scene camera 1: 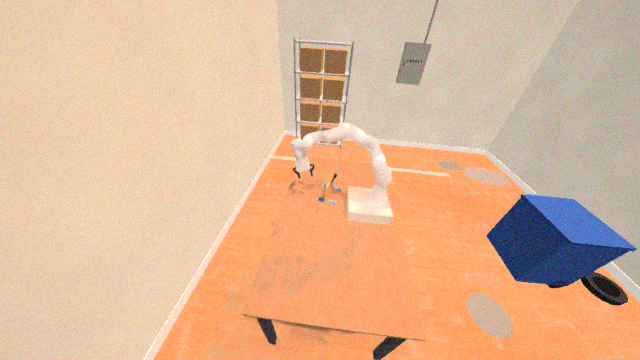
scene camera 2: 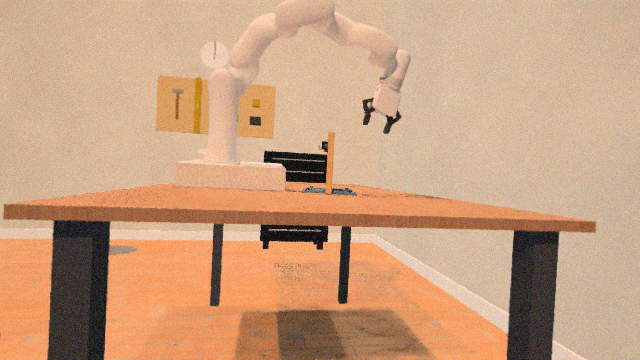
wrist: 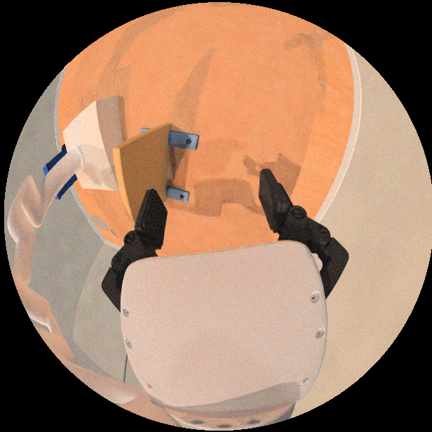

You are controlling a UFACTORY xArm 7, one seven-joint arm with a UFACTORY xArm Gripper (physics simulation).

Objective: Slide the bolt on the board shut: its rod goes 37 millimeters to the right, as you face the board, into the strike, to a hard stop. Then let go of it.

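Pixels of known places: gripper, between the fingertips: (scene camera 1: 306,177) (scene camera 2: 375,129); arm's base, origin of its link: (scene camera 1: 375,201) (scene camera 2: 221,162).
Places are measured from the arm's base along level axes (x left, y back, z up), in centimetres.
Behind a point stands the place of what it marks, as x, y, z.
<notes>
The board (scene camera 1: 328,193) @[1.4, -37.4, 0.3] (scene camera 2: 330,165) @[-20.2, -36.3, 0.2] (wrist: 145,167) stands upright on blue feet (scene camera 1: 327,201) @[2.6, -37.4, -7.5] (scene camera 2: 345,191) @[-18.7, -41.4, -7.3] (wrist: 183,140). The small black bolt (scene camera 1: 334,178) @[-10.8, -35.1, 6.8] (scene camera 2: 324,146) @[-13.2, -35.1, 6.3] is near the board's top, on the side facing the arm's base. The bolt does not show in the wrist view, and its rod and strike are too small to make out. My gripper (scene camera 1: 306,176) @[4.7, -55.0, 15.4] (scene camera 2: 376,128) @[4.7, -55.0, 15.4] (wrist: 208,190) is open and empty. It hangs above the board's height, on the side away from the base and bolt, apart from both.
The arm's white base block (scene camera 1: 370,212) @[14.3, -4.1, 0.9] (scene camera 2: 230,175) @[-15.9, -6.6, -4.3] (wrist: 107,145) stands on the wooden table (scene camera 1: 340,300) @[73.6, -17.0, -8.3] (scene camera 2: 150,205) @[-64.6, -5.8, -8.3], on the bolt's side of the board. A blue bin (scene camera 1: 560,240), a shelf rack (scene camera 1: 296,90) and a black cabinet (scene camera 2: 305,165) stand away from the table.
</notes>
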